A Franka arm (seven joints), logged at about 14 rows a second.
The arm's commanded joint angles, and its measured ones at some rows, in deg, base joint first. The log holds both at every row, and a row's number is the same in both.
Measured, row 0:
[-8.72 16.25 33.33 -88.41 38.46 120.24 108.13]
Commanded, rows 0 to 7:
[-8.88 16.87 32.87 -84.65 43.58 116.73 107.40]
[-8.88 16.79 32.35 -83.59 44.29 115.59 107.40]
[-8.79 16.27 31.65 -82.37 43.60 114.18 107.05]
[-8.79 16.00 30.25 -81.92 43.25 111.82 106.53]
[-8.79 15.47 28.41 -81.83 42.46 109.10 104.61]
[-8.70 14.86 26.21 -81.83 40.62 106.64 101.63]
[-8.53 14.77 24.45 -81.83 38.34 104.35 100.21]
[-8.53 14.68 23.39 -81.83 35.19 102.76 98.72]
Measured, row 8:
[-8.71 15.05 25.47 -82.53 39.00 106.35 101.56]
